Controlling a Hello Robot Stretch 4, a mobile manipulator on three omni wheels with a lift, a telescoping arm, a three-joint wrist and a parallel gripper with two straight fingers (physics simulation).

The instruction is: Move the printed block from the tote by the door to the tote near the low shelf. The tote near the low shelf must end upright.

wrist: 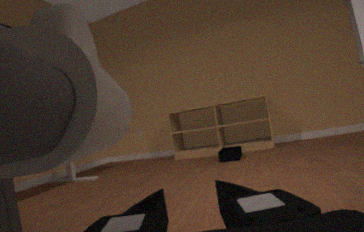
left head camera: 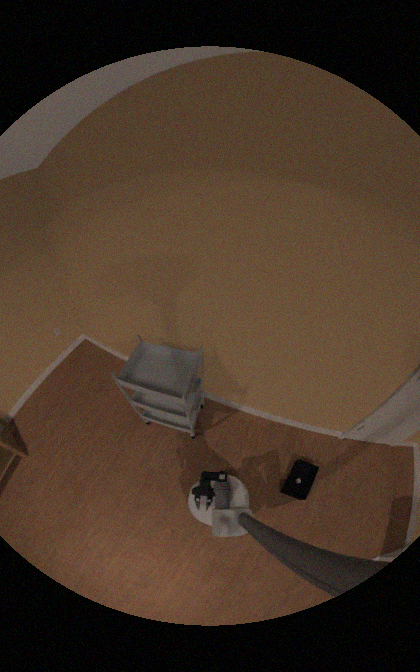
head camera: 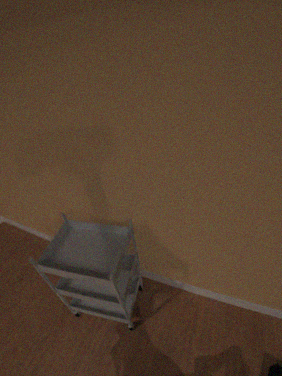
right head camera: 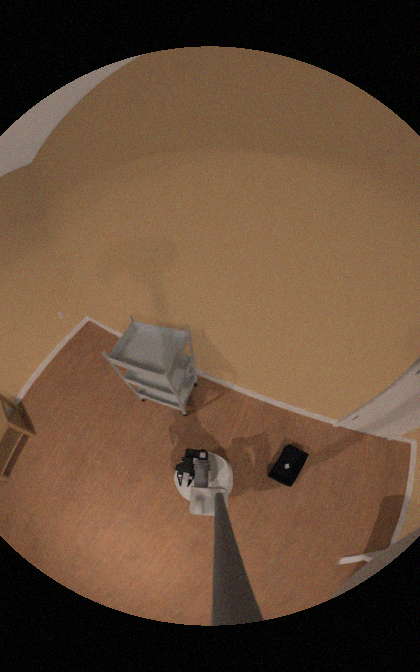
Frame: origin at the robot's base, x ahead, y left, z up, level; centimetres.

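Seen in the pictures: gripper, fingertip midpoint: [wrist: 191,200] [left head camera: 201,509].
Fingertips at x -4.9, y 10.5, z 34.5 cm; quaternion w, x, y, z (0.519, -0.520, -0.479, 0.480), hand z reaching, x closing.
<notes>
A point is followed by its place in that frame.
The black tote by the door [left head camera: 307,470] @[x 13.2, y -76.5, z -2.4 cm] [right head camera: 296,455] lies on the floor right of the robot's base. A small pale block [left head camera: 298,481] @[x 5.4, y -65.0, z 0.5 cm] [right head camera: 287,466] shows inside it; its print is too small to read. A black corner of that tote [head camera: 275,370] @[x 22.6, y -68.6, z -2.5 cm] shows at the bottom right of the head view. The black tote near the low shelf [wrist: 230,153] @[x -198.8, y 67.8, z 5.0 cm] stands far off in the wrist view, in front of the low shelf [wrist: 197,153] @[x -258.7, y 43.3, z 2.2 cm]; its contents are hidden. My gripper [left head camera: 203,507] @[x -4.9, y 10.5, z 34.5 cm] [right head camera: 185,484] [wrist: 191,200] @[x -4.9, y 10.5, z 34.5 cm] is open and empty, over the base, away from both totes.
A grey three-tier cart [head camera: 75,270] @[x 63.3, y 42.0, z 63.5 cm] [left head camera: 150,389] @[x 57.8, y 38.3, z 70.0 cm] [right head camera: 137,364] stands by the wall ahead. A white door [left head camera: 395,417] @[x 24.7, y -146.3, z 50.2 cm] [right head camera: 390,407] is at the right. Wooden furniture [left head camera: 14,436] @[x 0.7, y 218.8, z 11.3 cm] [right head camera: 18,417] stands at the left edge. A white table foot [right head camera: 355,559] [wrist: 71,171] @[x -235.0, y -101.5, z 8.1 cm] also shows.
</notes>
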